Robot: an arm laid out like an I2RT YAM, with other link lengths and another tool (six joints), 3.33 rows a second.
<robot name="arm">
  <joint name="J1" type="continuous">
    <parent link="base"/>
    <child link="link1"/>
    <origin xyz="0 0 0.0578" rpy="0 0 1.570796"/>
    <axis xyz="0 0 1"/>
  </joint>
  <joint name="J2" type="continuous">
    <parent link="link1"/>
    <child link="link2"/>
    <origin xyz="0.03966 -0.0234 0.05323" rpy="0 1.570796 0"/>
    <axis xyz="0 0 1"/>
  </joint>
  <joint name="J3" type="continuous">
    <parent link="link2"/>
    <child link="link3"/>
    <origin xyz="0 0.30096 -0.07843" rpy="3.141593 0 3.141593"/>
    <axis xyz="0 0 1"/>
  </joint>
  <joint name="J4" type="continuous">
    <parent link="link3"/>
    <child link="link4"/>
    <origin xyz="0.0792 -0.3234 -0.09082" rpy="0 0 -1.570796"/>
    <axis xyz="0 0 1"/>
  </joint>
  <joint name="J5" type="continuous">
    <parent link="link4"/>
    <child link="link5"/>
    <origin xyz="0.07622 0.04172 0.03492" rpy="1.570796 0 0"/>
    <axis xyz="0 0 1"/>
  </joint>
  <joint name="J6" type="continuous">
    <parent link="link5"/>
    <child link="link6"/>
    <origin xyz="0.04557 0 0.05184" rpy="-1.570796 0 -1.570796"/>
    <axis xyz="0 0 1"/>
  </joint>
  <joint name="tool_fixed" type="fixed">
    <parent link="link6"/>
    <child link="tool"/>
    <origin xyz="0.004 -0.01 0.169" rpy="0 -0.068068 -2.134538"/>
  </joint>
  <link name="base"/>
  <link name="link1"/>
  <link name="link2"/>
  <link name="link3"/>
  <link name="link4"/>
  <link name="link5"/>
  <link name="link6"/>
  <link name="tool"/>
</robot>
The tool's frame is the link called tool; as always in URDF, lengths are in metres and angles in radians. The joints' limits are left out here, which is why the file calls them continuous.
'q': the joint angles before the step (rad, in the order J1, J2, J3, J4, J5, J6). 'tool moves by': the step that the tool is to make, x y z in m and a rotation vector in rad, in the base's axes. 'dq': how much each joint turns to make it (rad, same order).
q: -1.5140 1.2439 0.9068 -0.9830 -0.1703 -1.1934
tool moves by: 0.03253 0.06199 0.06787 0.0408 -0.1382 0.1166
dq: 0.0112 -0.1513 0.0925 -0.2943 -0.1605 -0.0735
